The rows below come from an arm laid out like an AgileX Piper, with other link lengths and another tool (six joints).
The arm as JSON. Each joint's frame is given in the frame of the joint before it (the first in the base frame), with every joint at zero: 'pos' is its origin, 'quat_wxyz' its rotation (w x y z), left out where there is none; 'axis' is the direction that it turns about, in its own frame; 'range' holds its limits. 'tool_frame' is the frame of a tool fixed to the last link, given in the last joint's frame.
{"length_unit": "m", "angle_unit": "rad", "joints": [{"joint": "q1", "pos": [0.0, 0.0, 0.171], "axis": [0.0, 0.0, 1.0], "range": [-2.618, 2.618]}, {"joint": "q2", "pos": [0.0, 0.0, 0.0], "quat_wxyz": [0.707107, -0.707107, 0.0, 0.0], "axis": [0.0, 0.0, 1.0], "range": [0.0, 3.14]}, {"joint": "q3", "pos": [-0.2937, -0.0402, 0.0], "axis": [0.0, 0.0, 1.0], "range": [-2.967, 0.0]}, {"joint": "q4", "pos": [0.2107, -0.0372, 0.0], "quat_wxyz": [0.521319, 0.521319, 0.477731, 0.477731], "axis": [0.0, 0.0, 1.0], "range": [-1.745, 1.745]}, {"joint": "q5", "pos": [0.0, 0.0, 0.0], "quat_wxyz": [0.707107, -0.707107, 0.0, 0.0], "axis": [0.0, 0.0, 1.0], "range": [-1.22, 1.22]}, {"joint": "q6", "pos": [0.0, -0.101, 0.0], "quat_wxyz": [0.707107, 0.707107, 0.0, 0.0], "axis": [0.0, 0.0, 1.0], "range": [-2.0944, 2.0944]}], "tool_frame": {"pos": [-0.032, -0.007, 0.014], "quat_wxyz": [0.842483, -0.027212, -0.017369, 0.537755]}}
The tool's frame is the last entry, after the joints.
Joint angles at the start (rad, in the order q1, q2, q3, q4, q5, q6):
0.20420 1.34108 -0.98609 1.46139 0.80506 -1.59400
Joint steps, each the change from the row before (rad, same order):
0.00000 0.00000 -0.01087 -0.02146 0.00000 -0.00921
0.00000 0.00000 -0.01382 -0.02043 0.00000 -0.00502
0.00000 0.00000 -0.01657 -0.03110 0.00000 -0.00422
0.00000 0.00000 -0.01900 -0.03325 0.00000 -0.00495
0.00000 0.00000 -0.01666 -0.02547 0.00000 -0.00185
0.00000 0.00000 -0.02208 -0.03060 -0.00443 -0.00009
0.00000 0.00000 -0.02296 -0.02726 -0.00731 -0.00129
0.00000 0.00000 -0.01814 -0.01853 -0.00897 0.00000
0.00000 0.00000 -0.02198 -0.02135 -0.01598 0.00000
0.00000 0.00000 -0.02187 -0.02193 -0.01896 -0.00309
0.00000 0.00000 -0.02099 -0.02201 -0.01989 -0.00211
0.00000 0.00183 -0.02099 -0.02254 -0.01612 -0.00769
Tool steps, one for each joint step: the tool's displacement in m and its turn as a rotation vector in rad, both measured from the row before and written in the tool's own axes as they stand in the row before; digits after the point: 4 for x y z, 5 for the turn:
0.0001 0.0018 0.0000 0.00773 0.00445 -0.03164
-0.0005 0.0025 -0.0002 0.00556 0.00251 -0.02894
-0.0004 0.0025 -0.0001 0.01113 0.00503 -0.03731
-0.0008 0.0029 -0.0003 0.01155 0.00443 -0.04122
-0.0010 0.0027 -0.0004 0.00805 0.00197 -0.03114
-0.0022 0.0033 -0.0007 0.01101 -0.00317 -0.03699
-0.0029 0.0035 -0.0010 0.01003 -0.00793 -0.03669
-0.0030 0.0027 -0.0010 0.00760 -0.01070 -0.02607
-0.0043 0.0031 -0.0013 0.01084 -0.01839 -0.03106
-0.0046 0.0029 -0.0014 0.01252 -0.02112 -0.03458
-0.0047 0.0025 -0.0014 0.01325 -0.02203 -0.03304
-0.0043 0.0022 -0.0009 0.01253 -0.01753 -0.03751

